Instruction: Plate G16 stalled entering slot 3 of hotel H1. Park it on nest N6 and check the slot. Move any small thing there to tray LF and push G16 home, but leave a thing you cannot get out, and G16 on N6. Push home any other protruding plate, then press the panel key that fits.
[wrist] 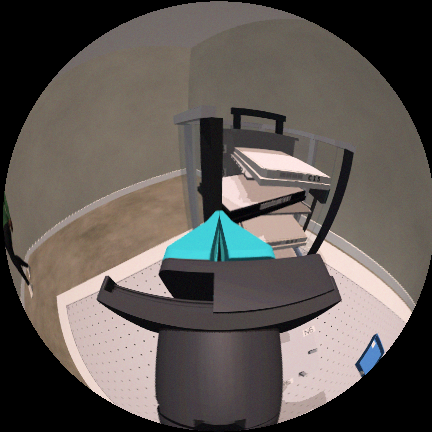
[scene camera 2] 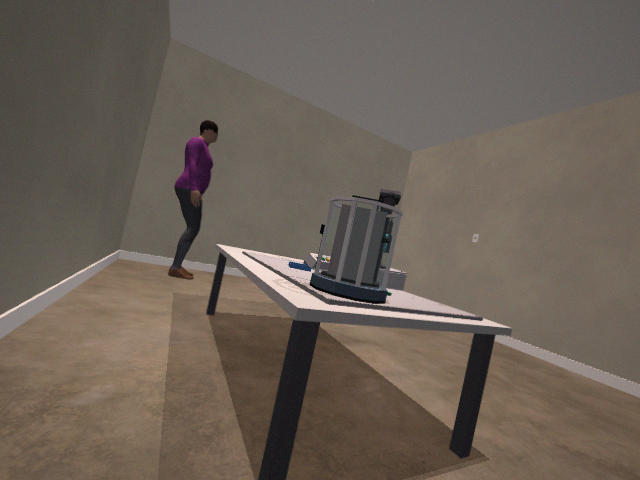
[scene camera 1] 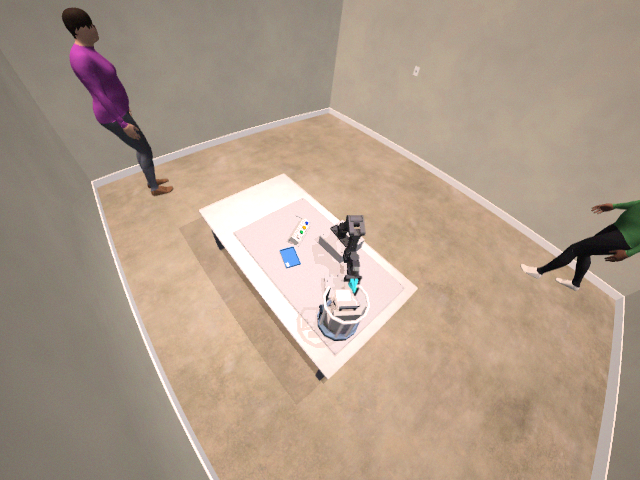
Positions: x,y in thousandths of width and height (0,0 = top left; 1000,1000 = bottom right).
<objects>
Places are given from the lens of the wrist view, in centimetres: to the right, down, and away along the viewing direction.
round plate rack (wrist: 478,332): -1, -5, 9
</objects>
